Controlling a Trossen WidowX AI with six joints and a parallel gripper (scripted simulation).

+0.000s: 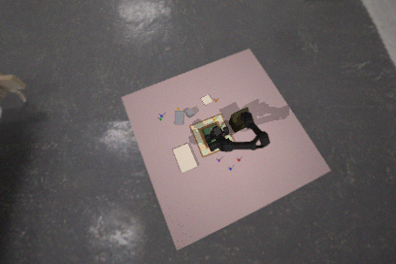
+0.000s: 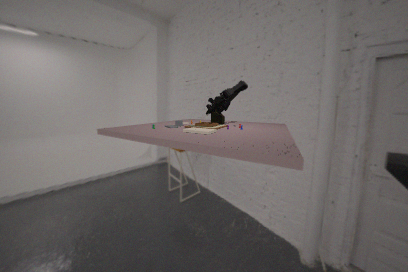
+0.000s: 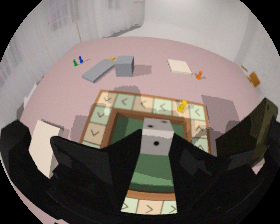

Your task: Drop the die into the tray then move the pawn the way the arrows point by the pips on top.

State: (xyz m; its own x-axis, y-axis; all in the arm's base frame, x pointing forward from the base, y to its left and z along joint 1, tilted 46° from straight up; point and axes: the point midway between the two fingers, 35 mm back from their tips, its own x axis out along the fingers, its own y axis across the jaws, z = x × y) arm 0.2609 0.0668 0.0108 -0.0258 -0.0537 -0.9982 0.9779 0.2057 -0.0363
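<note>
My gripper tip is now right at the grey die. From my gripper tip the other things lie so: green tray (11 cm below); small white card (31 cm to the right, 11 cm below, 6 cm behind); yellow pawn (11 cm to the right, 9 cm below, 6 cm behind).
</note>
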